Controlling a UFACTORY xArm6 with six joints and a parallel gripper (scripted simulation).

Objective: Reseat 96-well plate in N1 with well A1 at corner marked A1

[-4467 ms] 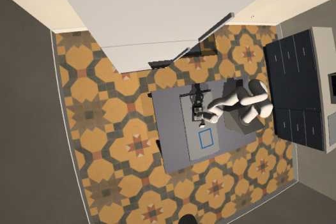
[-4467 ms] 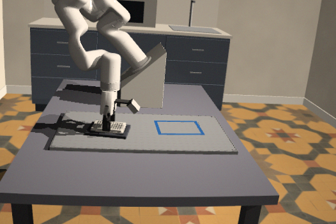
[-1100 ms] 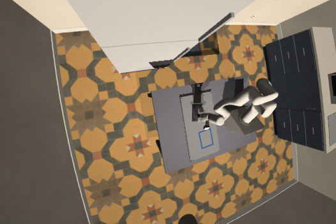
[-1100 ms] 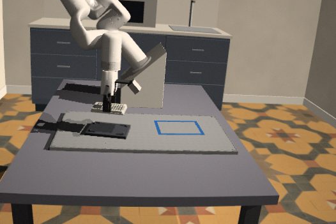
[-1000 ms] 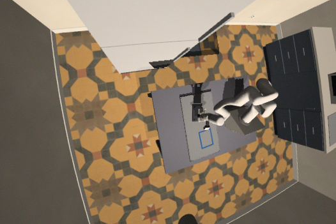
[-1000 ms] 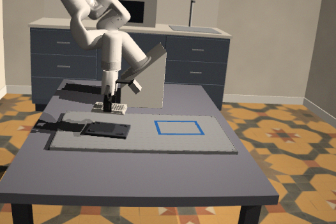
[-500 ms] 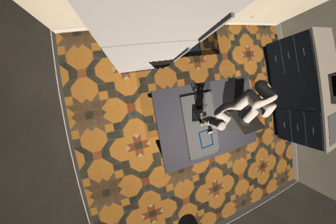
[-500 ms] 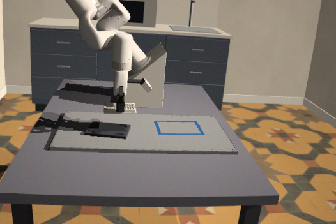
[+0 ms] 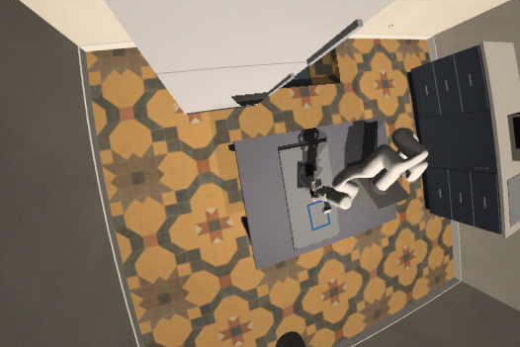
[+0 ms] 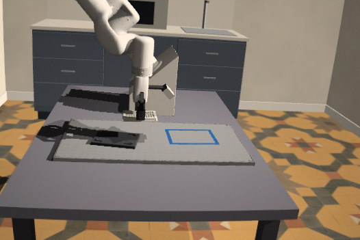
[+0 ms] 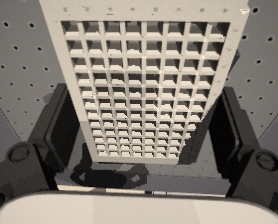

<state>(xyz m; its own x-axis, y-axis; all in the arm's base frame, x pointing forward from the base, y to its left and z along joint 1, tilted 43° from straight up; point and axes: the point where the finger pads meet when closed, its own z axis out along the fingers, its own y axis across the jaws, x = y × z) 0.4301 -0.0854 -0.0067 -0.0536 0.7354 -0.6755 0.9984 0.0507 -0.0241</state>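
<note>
Now: hand 100 mm above the dark plate nest N1, 80 mm to the left of it and 20 mm short of it. Round my hand: white 96-well plate (10 mm below); then white tag (150 mm to the right, 100 mm below, 50 mm behind).
</note>
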